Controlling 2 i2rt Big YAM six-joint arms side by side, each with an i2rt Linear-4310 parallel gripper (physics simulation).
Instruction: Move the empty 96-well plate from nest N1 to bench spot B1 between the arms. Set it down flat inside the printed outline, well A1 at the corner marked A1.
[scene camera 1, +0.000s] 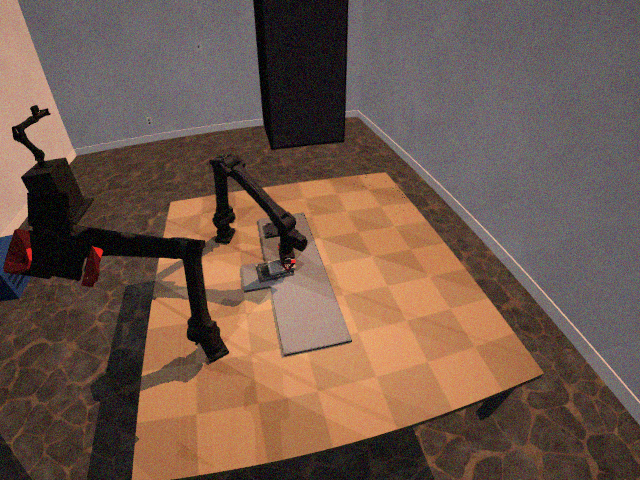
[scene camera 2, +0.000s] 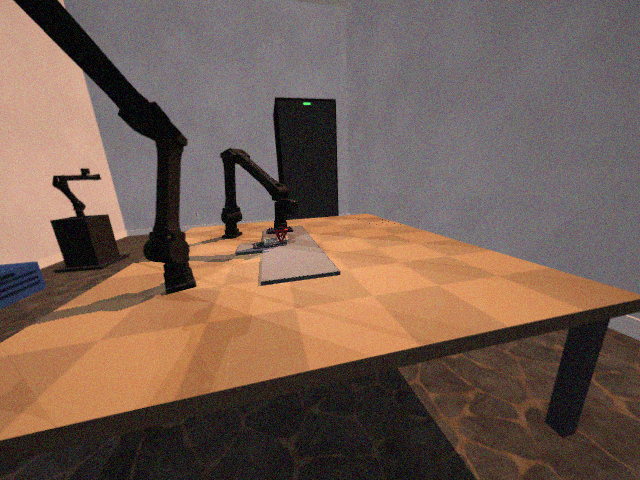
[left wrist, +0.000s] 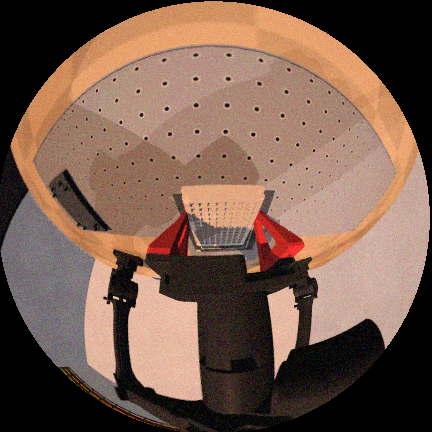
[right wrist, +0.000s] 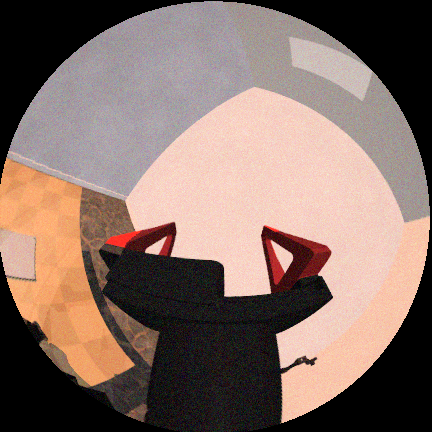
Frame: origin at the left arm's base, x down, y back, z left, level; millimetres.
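Seen in the pictures: left gripper, fingertip midpoint: (scene camera 1: 286, 264) (scene camera 2: 280, 240) (left wrist: 221, 211); right gripper, fingertip midpoint: (scene camera 1: 65, 271) (right wrist: 218, 228); left arm's base at its link origin: (scene camera 1: 225, 236) (scene camera 2: 232, 236) (left wrist: 128, 256); right arm's base at its link origin: (scene camera 1: 214, 347) (scene camera 2: 180, 284) (left wrist: 297, 262).
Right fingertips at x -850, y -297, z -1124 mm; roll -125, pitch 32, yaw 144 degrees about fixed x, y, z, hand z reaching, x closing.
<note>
Pixels of each thing's top centre, then the offset from my right fingertips to it. "*": a spot on its surface instead. Level surfaces: height alone.
- clear 96-well plate at its top centre: (left wrist: 221, 231) (scene camera 1: 281, 263) (scene camera 2: 276, 238) dx +810, dy -76, dz +897 mm
- dark flat pad at a spot on its surface: (left wrist: 269, 200) * dx +836, dy -130, dz +850 mm
- black nest-like block at its top centre: (left wrist: 70, 211) (scene camera 1: 279, 226) dx +816, dy -3, dz +1201 mm
- grey perforated board at its surface level: dx +837 mm
- checkered table at its surface level: dx +850 mm
- smaller grey panel at its surface level: dx +837 mm
The clear 96-well plate (scene camera 1: 275, 268) (scene camera 2: 267, 242) (left wrist: 223, 192) is between the red fingers of my left gripper (scene camera 1: 287, 264) (scene camera 2: 281, 235) (left wrist: 221, 211), which is shut on it. It looks nearly level, low over a dark flat pad (left wrist: 269, 200) whose edges show at both sides of it. Whether it touches the pad I cannot tell; the printed outline and the A1 mark cannot be made out. A black nest-like block (scene camera 1: 270, 230) (left wrist: 79, 200) stands apart on the grey board. My right gripper (scene camera 1: 56, 262) (right wrist: 218, 228) is open and empty, raised beyond the table's left edge.
The grey perforated board (scene camera 1: 311, 315) (scene camera 2: 299, 266) lies on the checkered table (scene camera 1: 413, 320) (scene camera 2: 372, 320), with a smaller grey panel (scene camera 1: 250, 284) at its left side. A dark cabinet (scene camera 1: 305, 72) (scene camera 2: 307, 155) stands behind. A blue box (scene camera 1: 11, 286) (scene camera 2: 18, 281) is at the far left.
</note>
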